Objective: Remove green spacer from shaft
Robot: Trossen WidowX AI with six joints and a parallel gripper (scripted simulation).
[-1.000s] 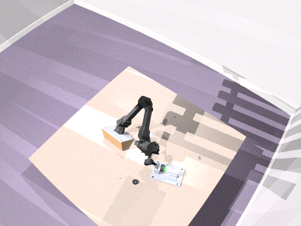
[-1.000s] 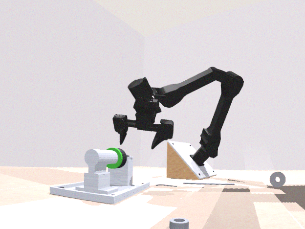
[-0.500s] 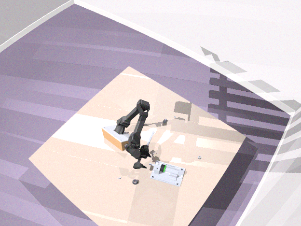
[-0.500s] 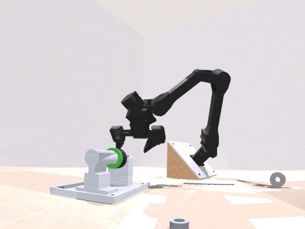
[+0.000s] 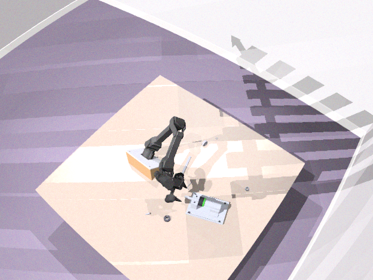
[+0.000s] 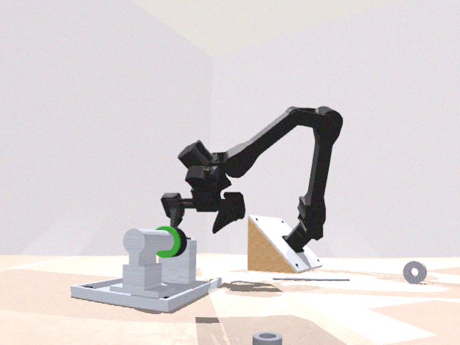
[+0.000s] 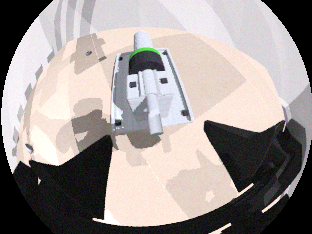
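Now: gripper tip 9 cm short of the dark spacer, 3 cm to the right of it and 2 cm above it. Also, from my gripper tip: green spacer 12 cm ahead, 4 cm to the left, 2 cm below; grey shaft 9 cm ahead, 3 cm to the left, 2 cm below.
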